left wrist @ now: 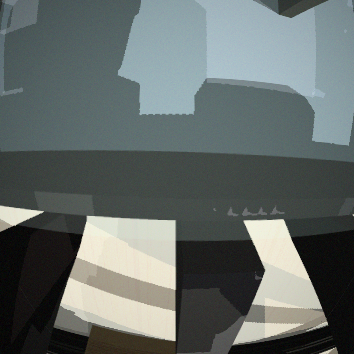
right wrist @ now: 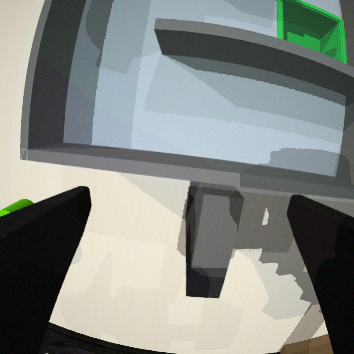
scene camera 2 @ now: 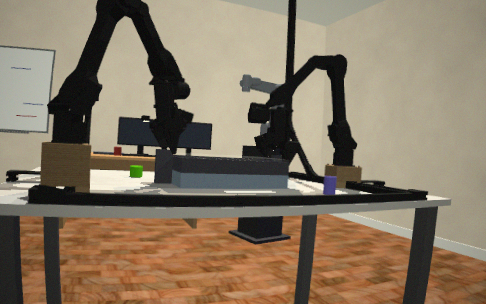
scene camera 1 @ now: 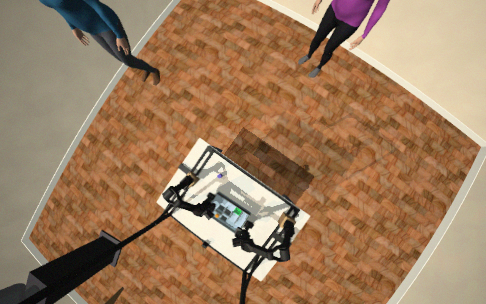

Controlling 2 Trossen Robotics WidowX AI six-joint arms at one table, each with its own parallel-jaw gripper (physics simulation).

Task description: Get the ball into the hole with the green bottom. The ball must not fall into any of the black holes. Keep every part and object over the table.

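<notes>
A grey box with inner walls stands mid-table. Its green-bottomed hole shows. The orange ball is near the box's left part; dark squares show beside it. My left gripper is open at the box's left end, around a handle that it does not grip. My right gripper is open at the opposite end, its fingers on either side of the other handle. The ball does not show in the wrist views.
A green cylinder stands on the table on the right gripper's side. A purple cylinder stands on the left arm's side. Black rails run along the table edge. Wooden blocks carry the arms.
</notes>
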